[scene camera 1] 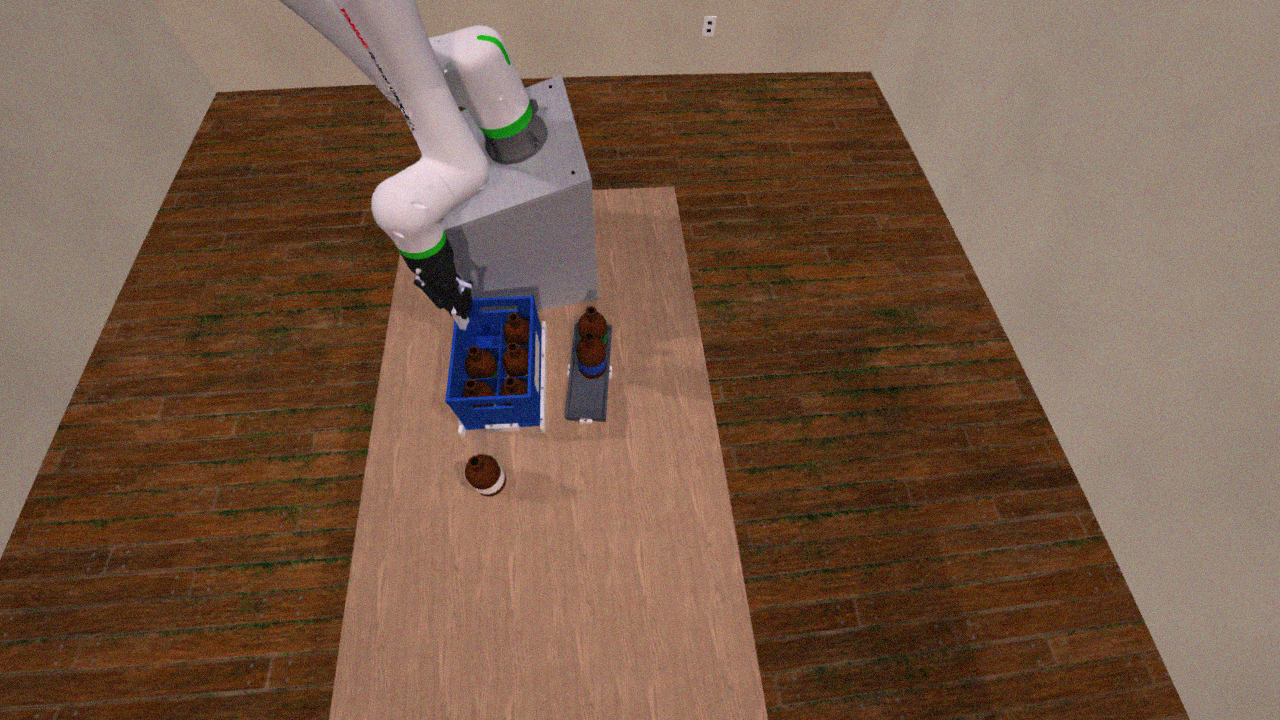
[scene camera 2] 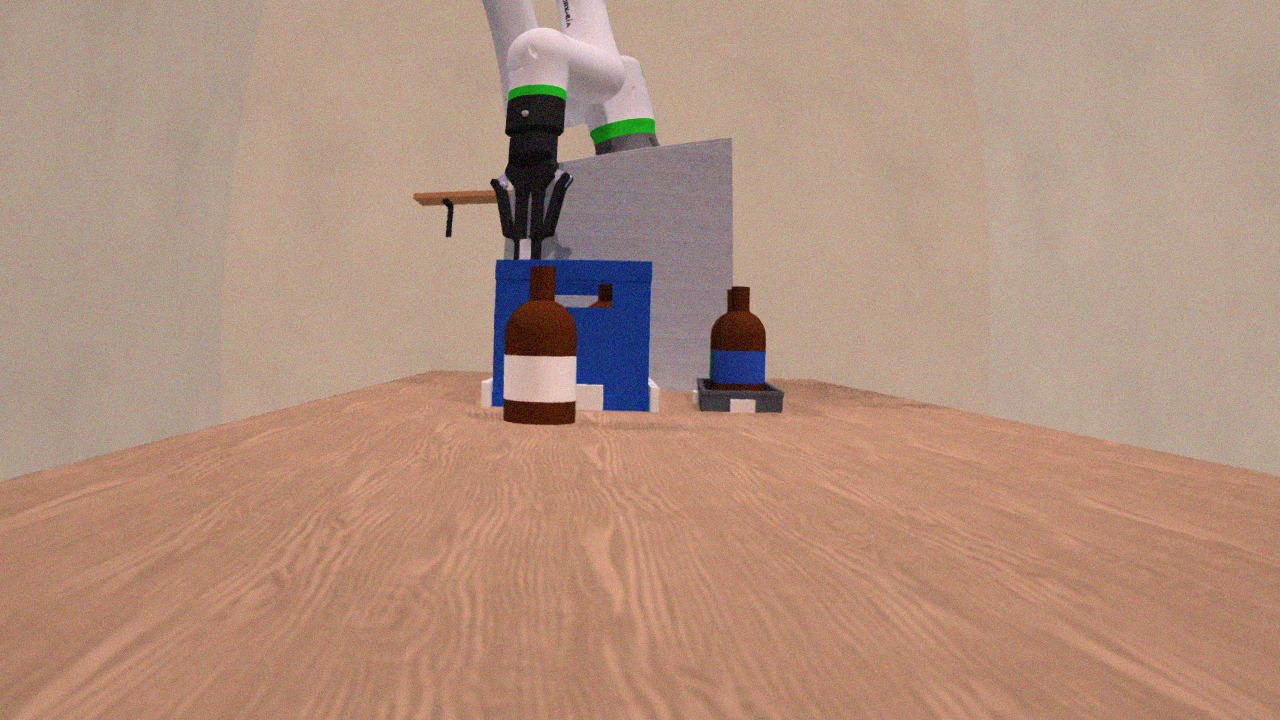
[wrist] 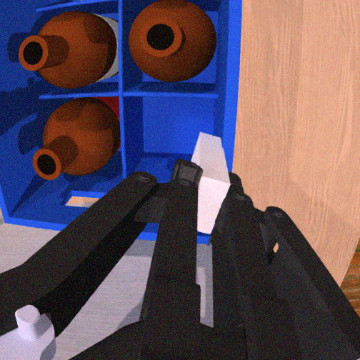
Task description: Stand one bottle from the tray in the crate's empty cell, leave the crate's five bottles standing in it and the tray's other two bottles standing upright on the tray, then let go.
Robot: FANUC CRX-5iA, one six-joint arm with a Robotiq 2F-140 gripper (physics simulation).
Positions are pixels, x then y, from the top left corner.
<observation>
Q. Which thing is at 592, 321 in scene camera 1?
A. A green-labelled bottle.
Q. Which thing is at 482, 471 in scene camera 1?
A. A white-labelled bottle.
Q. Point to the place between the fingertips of the gripper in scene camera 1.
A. At 464, 324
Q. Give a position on a blue-labelled bottle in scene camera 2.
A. At 739, 351
</observation>
